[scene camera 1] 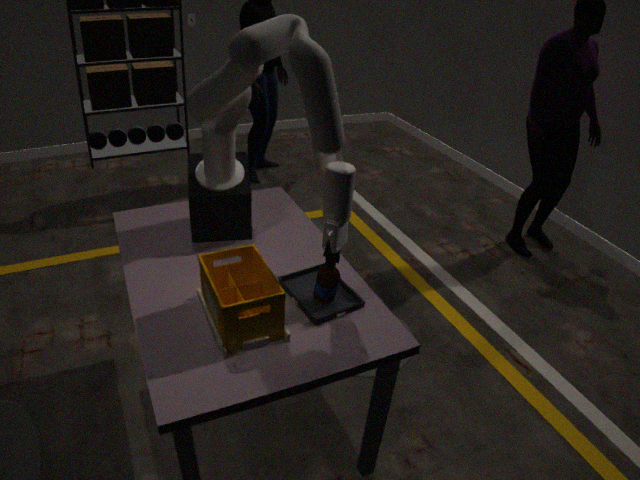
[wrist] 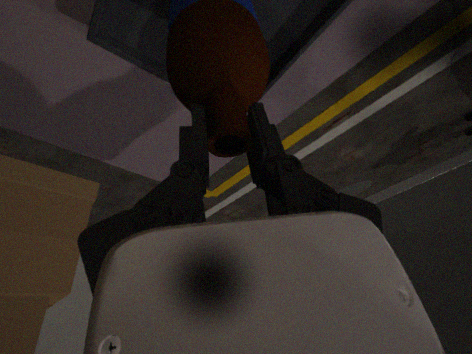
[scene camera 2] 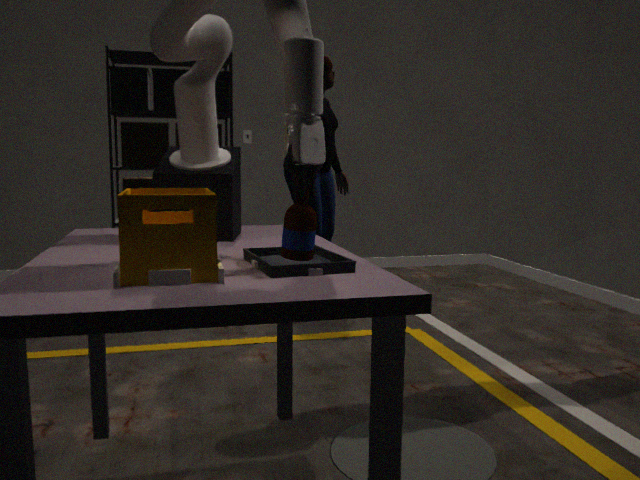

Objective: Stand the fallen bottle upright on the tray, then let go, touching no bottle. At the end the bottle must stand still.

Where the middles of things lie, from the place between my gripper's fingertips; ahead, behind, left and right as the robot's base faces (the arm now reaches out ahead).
Labels:
The brown bottle (scene camera 2: 299,230) lies 10 mm behind my hand, 10 mm to the right of it and 60 mm below it.

